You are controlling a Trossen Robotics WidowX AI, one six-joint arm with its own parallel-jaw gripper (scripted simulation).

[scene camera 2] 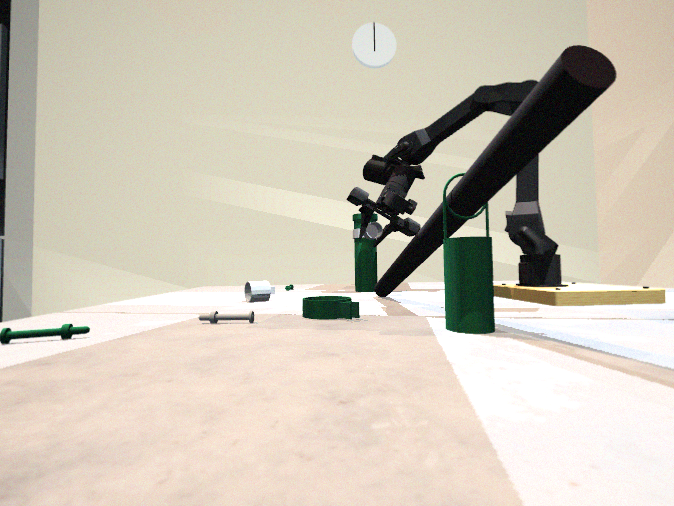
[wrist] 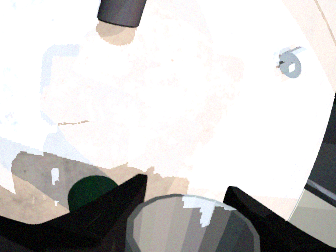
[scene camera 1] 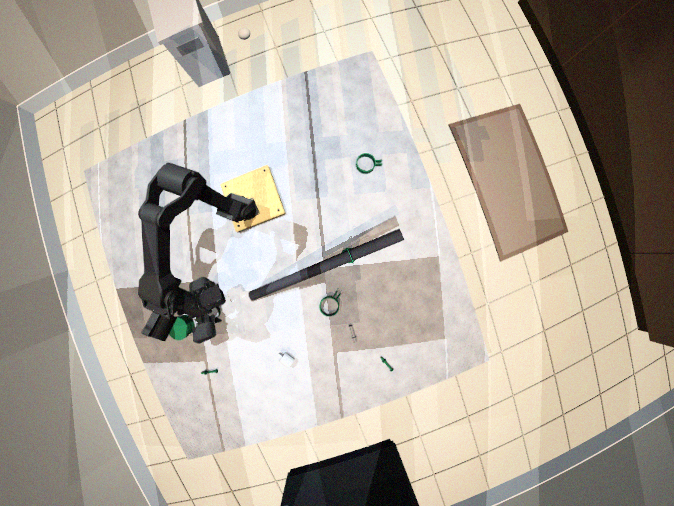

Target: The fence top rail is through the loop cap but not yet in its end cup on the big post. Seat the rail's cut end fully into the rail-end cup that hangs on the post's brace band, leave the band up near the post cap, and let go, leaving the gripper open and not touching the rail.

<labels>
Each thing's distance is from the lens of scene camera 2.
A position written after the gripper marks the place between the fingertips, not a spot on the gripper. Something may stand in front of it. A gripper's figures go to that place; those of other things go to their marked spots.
gripper (scene camera 2: pixel 366 243): 0.80 m
dark top rail (scene camera 2: pixel 581 74): 0.27 m
green band (scene camera 2: pixel 317 307): 0.43 m
green line post (scene camera 2: pixel 468 261): 0.35 m
The marked spots on the dark top rail and the green band are 0.34 m apart.
</labels>
